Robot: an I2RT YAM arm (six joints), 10 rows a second.
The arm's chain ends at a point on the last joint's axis. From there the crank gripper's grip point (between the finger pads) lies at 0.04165 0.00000 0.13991 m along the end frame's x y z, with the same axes.
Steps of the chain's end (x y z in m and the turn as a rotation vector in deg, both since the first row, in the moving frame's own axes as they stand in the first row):
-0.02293 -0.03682 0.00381 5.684 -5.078 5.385
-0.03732 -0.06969 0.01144 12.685 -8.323 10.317
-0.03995 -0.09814 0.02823 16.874 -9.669 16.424
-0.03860 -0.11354 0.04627 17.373 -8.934 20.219
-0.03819 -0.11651 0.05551 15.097 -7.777 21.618
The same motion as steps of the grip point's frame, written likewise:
-0.03497 -0.04751 0.00644 5.684 -5.078 5.385
-0.05564 -0.09524 0.01335 12.685 -8.323 10.317
-0.05925 -0.13080 0.02883 16.874 -9.669 16.424
-0.05525 -0.14490 0.04672 17.373 -8.934 20.219
-0.05292 -0.14110 0.05695 15.097 -7.777 21.618

